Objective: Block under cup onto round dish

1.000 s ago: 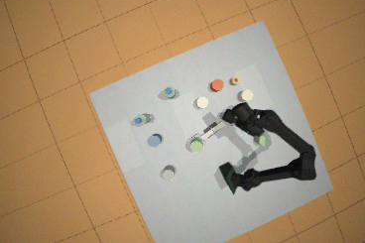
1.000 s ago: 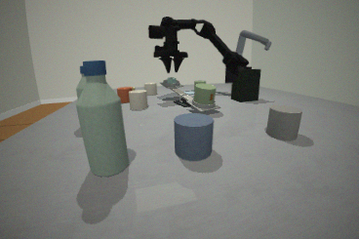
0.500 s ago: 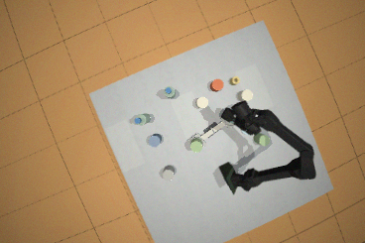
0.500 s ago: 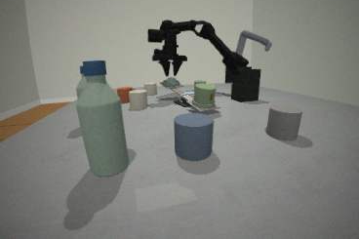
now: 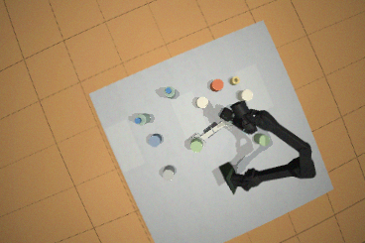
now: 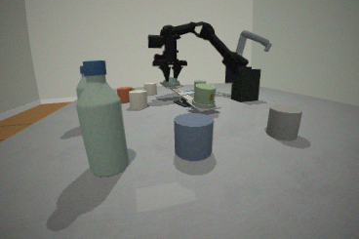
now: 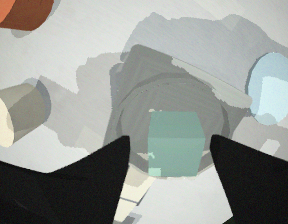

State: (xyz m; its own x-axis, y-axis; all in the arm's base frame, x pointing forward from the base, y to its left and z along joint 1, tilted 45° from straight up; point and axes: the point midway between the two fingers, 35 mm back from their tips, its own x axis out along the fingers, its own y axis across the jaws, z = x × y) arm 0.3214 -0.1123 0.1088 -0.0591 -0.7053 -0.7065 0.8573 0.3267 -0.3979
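Right now my gripper tip is right at the teal block. Round my gripper tip: white balance: 120 mm to the left, 60 mm below, 20 mm behind; orange cylinder: 200 mm ahead, 50 mm below, 40 mm to the right; pale blue round dish: 120 mm behind, 100 mm to the right, 80 mm below.
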